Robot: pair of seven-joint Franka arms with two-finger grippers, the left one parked.
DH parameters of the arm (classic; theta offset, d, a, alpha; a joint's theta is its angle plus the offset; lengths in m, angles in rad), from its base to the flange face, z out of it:
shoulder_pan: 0 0.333 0 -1.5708
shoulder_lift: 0 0 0 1.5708
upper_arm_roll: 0 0.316 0.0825 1.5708
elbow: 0 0 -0.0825 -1.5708
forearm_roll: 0 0.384 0 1.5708
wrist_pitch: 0 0 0.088 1.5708
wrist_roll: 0 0.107 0 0
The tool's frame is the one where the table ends.
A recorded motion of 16 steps. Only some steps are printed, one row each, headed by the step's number.
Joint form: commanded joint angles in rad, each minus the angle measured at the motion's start. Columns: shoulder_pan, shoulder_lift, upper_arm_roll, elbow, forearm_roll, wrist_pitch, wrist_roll.
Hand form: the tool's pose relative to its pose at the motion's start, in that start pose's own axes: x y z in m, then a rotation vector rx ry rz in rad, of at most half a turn. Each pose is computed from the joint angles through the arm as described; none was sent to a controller.
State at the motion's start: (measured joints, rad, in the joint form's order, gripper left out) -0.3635 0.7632 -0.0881 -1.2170 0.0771 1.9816 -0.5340
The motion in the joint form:
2: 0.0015 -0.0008 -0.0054 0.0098 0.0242 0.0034 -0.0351
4: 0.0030 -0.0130 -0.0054 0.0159 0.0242 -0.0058 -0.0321
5: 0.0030 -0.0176 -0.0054 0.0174 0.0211 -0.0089 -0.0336
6: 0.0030 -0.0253 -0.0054 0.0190 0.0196 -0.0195 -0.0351
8: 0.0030 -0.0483 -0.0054 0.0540 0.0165 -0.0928 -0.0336
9: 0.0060 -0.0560 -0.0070 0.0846 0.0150 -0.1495 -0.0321
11: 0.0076 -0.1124 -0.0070 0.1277 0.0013 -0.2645 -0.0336
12: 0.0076 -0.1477 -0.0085 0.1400 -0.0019 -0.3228 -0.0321
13: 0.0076 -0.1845 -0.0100 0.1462 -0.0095 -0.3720 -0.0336
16: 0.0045 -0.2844 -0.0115 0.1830 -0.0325 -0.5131 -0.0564
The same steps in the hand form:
2: 0.0020 0.0011 -0.0057 0.0085 0.0221 -0.0239
4: 0.0028 -0.0002 -0.0170 0.0052 0.0306 -0.0232
5: 0.0027 -0.0001 -0.0209 0.0016 0.0319 -0.0261
6: 0.0019 -0.0006 -0.0265 0.0018 0.0305 -0.0285
8: 0.0001 -0.0033 -0.0539 0.0105 0.0175 -0.0319
9: -0.0006 -0.0067 -0.0693 0.0194 0.0013 -0.0358
11: -0.0104 -0.0142 -0.1217 0.0213 -0.0161 -0.0468
12: -0.0191 -0.0183 -0.1484 0.0262 -0.0258 -0.0462
13: -0.0289 -0.0222 -0.1737 0.0250 -0.0338 -0.0482
16: -0.0611 -0.0343 -0.2490 0.0151 -0.0455 -0.0692

